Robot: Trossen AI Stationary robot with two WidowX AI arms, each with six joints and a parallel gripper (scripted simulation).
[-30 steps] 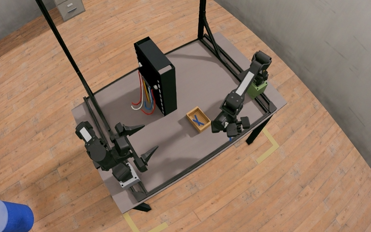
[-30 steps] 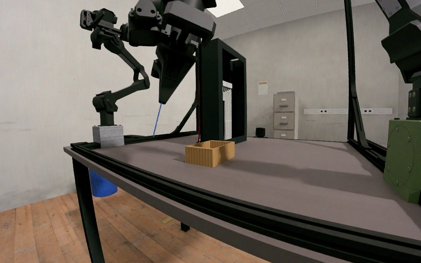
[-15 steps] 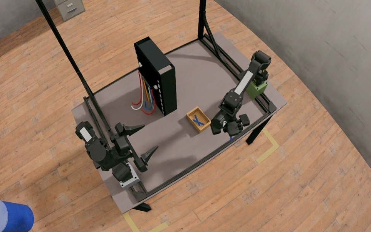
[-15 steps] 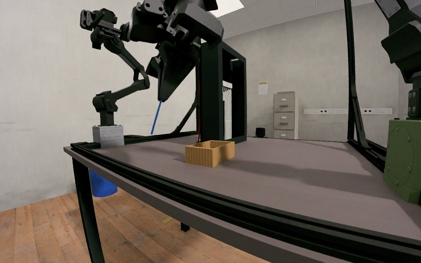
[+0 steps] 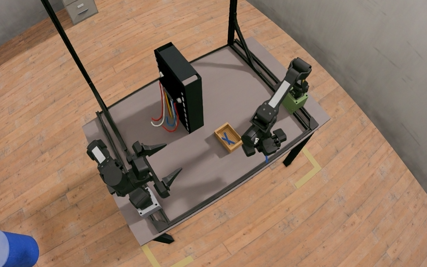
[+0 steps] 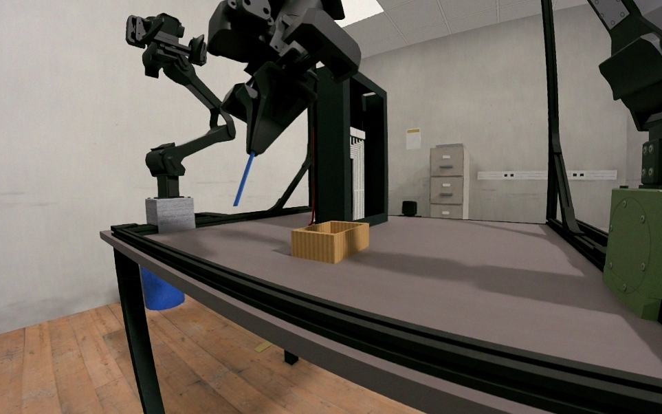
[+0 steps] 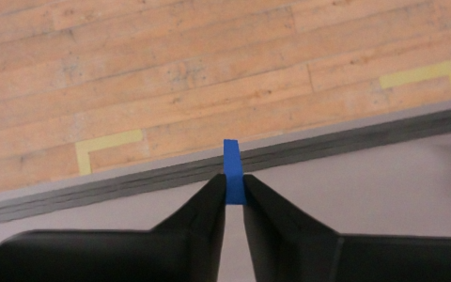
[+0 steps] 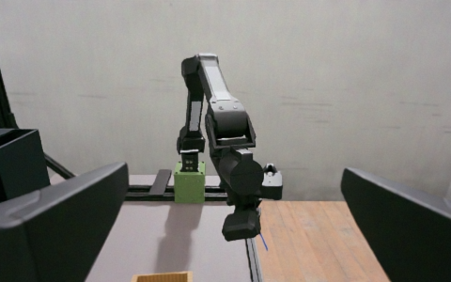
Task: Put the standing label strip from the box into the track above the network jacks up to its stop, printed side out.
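My left hand is 50 mm above the label strip and 20 mm short of it. The rest, counted from my left hand: wooden box: 190 mm behind, 160 mm below, 40 mm to the right; then black patch panel: 460 mm behind, 170 mm to the right, 20 mm above.
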